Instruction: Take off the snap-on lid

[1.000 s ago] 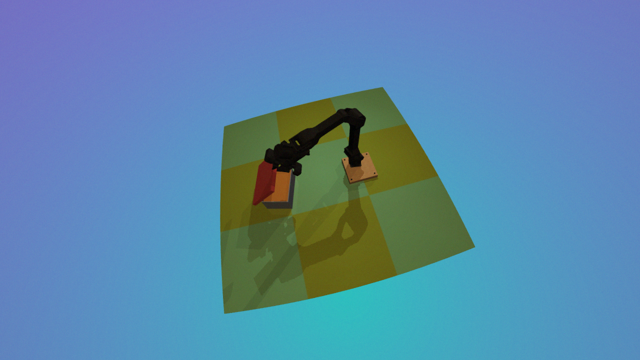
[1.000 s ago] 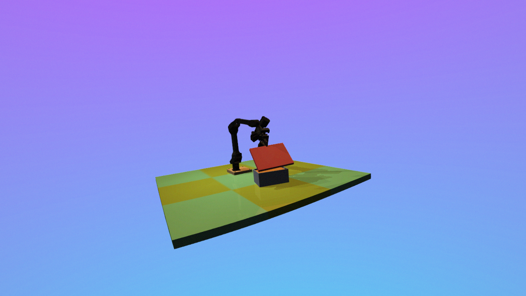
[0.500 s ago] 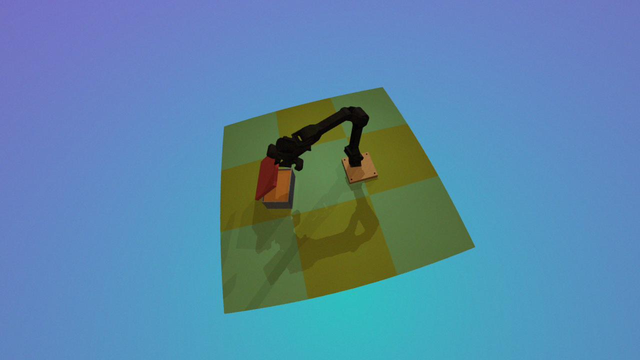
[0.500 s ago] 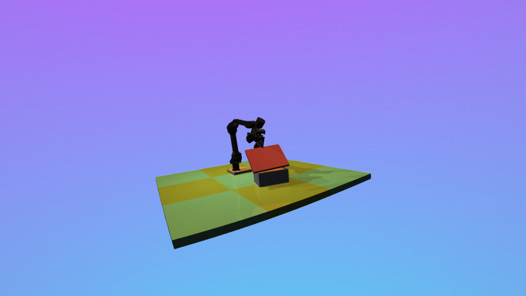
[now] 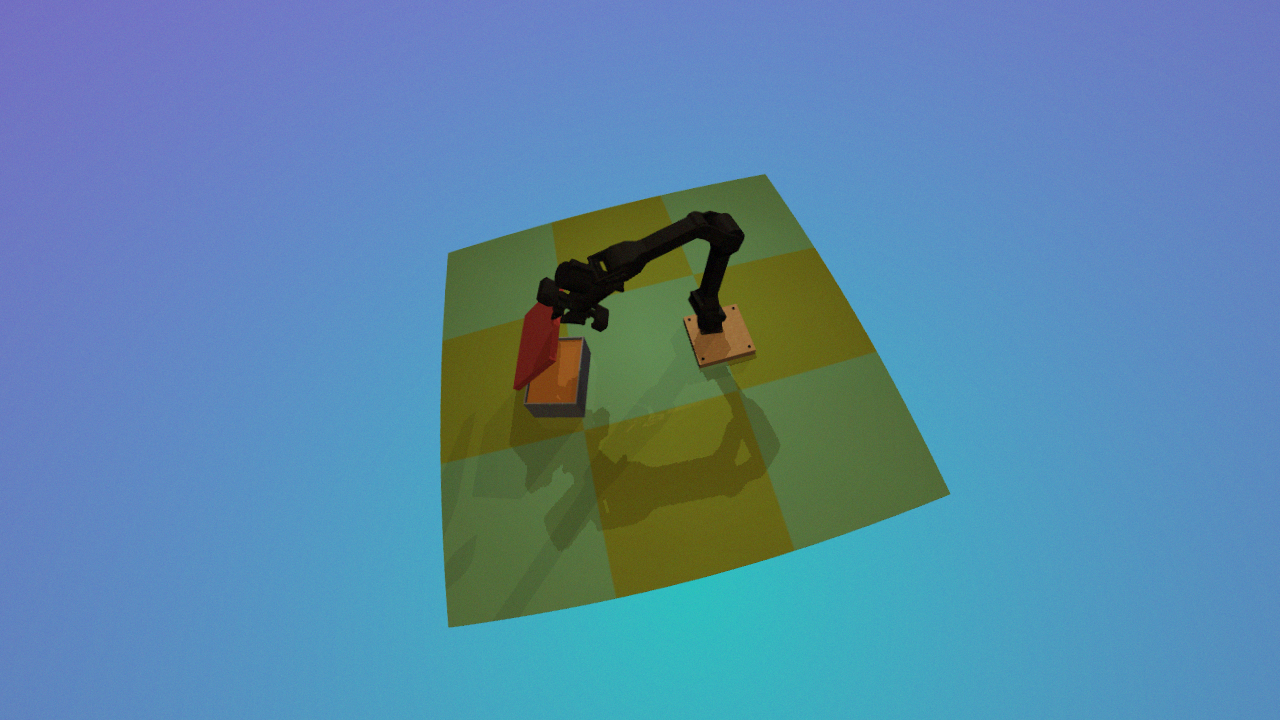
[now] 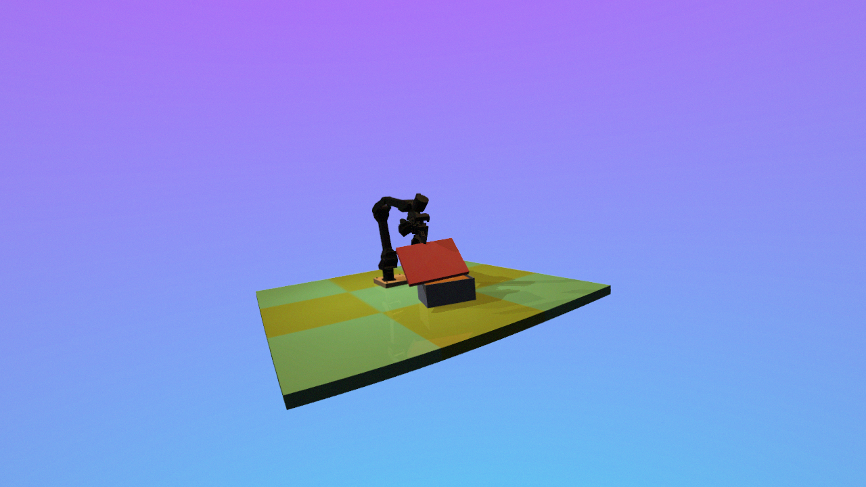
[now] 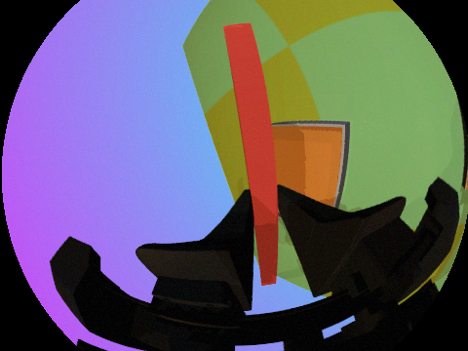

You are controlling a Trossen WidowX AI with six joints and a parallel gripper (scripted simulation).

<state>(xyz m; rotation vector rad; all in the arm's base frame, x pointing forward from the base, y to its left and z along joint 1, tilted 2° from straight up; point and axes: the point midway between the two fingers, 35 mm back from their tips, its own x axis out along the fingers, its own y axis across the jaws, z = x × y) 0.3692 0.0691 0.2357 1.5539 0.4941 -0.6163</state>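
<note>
My gripper tip is 6 cm short of the red lid and 5 cm above it. From my gripper tip the other things lie so: storage box (18 cm below, 6 cm to the left, 4 cm ahead).
</note>
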